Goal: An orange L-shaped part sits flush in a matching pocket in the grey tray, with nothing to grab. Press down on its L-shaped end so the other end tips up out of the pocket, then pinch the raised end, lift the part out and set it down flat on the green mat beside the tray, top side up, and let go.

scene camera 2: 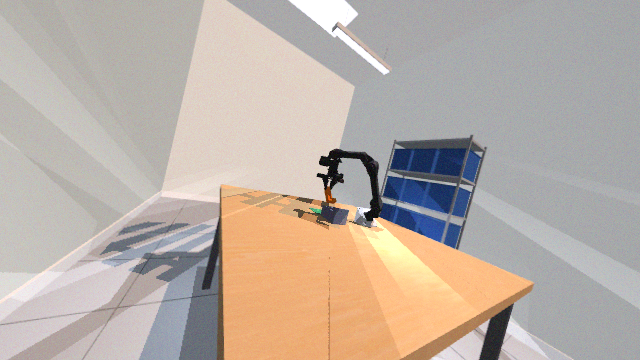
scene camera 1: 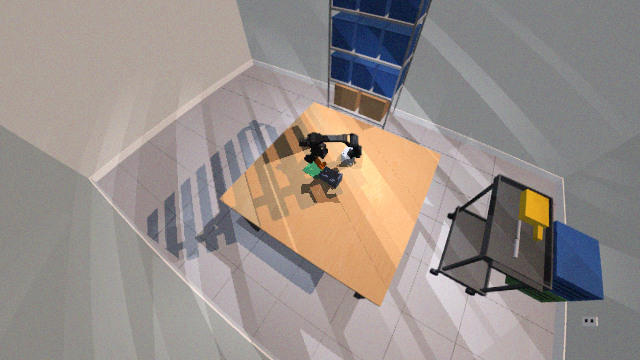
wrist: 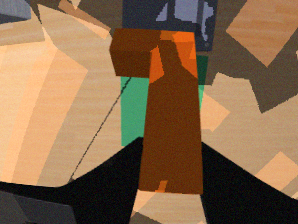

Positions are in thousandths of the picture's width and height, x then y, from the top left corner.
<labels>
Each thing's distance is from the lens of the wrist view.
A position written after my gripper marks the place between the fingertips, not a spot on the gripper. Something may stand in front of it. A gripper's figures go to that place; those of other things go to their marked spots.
my gripper (wrist: 569, 654): 10 cm
orange L-shaped part (wrist: 576, 725): 8 cm
green mat (wrist: 451, 404): 25 cm
The marked spots on the orange L-shaped part and the green mat are 18 cm apart.
</labels>
